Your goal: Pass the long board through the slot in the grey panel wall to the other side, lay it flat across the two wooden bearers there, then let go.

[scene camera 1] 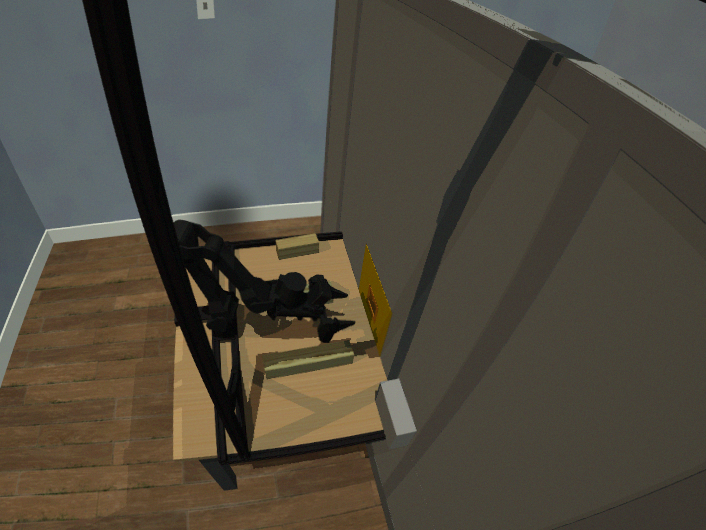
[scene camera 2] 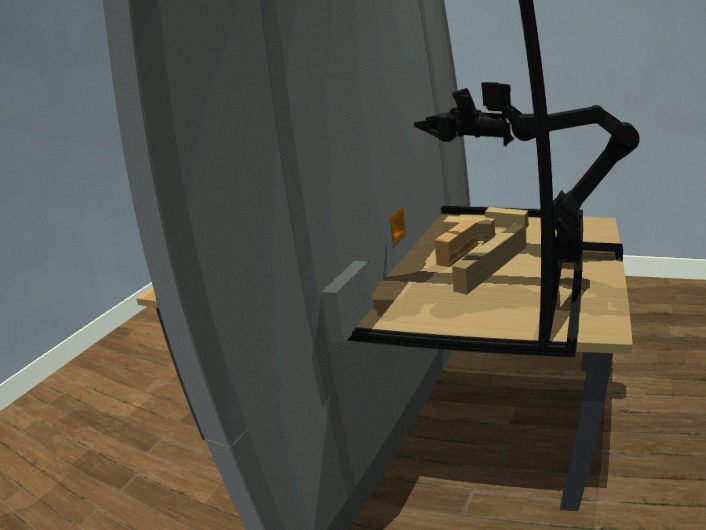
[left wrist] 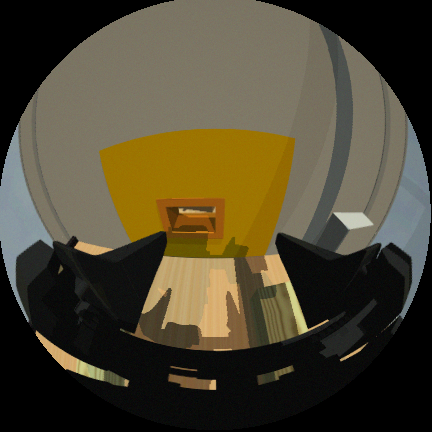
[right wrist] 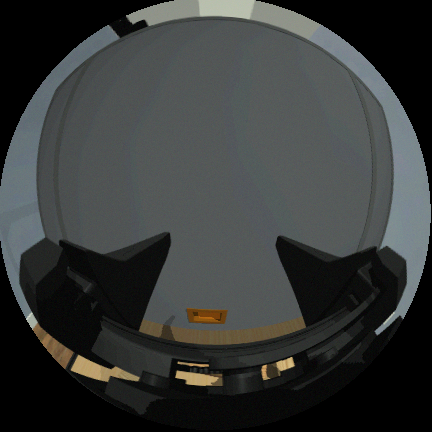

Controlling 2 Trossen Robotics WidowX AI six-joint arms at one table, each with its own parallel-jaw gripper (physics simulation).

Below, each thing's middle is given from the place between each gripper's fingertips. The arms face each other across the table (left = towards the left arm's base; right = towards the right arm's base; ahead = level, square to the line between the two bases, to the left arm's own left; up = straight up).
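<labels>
You'd find the orange-framed slot (left wrist: 176,224) 10 cm to the right of my left hand, 4 cm ahead of it and 4 cm below it. The grey block (scene camera 2: 348,299) is 29 cm behind that same left hand, 9 cm to the right of it and 8 cm below it.
My right hand is 26 cm above the orange-framed slot, 11 cm to the right of it and 2 cm past it. And the grey block, that's 34 cm behind my right hand, 12 cm to the left of it and 30 cm below it.
</labels>
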